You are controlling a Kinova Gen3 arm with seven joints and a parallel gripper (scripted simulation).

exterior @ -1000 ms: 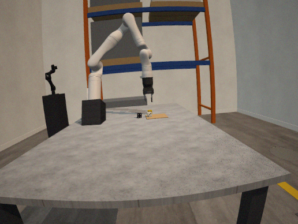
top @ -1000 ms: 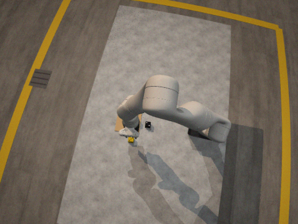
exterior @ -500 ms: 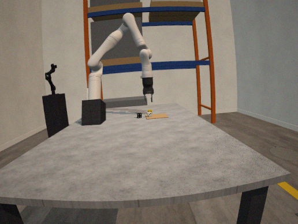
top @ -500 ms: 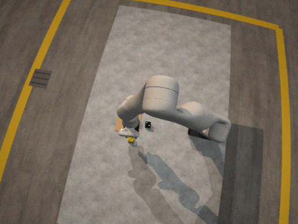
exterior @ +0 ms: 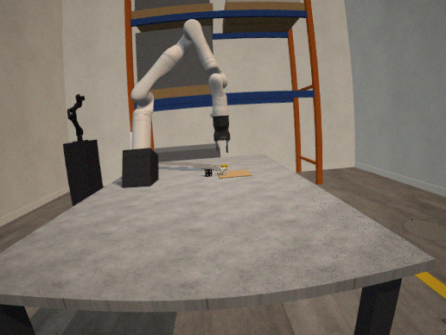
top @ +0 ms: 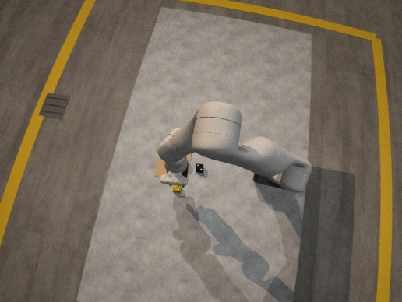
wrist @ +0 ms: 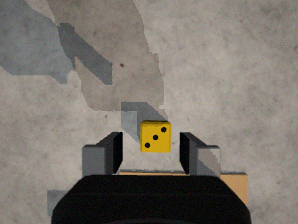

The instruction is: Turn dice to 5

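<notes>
My gripper is now 9 cm above the yellow die. Also, from my hand: white die: 11 cm to the right, 9 cm below; tan mat: 11 cm to the right, 10 cm below, 5 cm ahead; black die: 11 cm to the right, 9 cm below, 6 cm behind.
</notes>
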